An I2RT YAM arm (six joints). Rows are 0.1 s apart.
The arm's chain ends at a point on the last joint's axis. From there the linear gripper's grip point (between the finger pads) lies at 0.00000 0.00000 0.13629 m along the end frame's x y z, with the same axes.
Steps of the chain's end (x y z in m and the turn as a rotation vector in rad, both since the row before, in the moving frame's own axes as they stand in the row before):
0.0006, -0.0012, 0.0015, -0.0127, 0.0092, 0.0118
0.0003, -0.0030, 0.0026, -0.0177, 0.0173, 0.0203
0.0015, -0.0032, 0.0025, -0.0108, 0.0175, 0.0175
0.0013, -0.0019, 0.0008, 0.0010, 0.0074, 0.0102
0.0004, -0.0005, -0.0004, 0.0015, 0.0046, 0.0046
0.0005, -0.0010, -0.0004, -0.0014, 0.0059, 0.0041
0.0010, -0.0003, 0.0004, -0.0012, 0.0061, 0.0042
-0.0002, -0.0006, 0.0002, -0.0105, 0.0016, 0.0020
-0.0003, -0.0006, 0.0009, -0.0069, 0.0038, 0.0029
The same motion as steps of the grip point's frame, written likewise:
0.0018, 0.0005, 0.0015, -0.0127, 0.0092, 0.0118
0.0026, -0.0006, 0.0026, -0.0177, 0.0173, 0.0203
0.0039, -0.0017, 0.0025, -0.0108, 0.0175, 0.0175
0.0023, -0.0020, 0.0008, 0.0010, 0.0074, 0.0102
0.0010, -0.0007, -0.0004, 0.0015, 0.0046, 0.0046
0.0013, -0.0008, -0.0004, -0.0014, 0.0059, 0.0041
0.0018, -0.0001, 0.0004, -0.0012, 0.0061, 0.0042
0.0000, 0.0008, 0.0002, -0.0105, 0.0016, 0.0020
0.0002, 0.0003, 0.0009, -0.0069, 0.0038, 0.0029

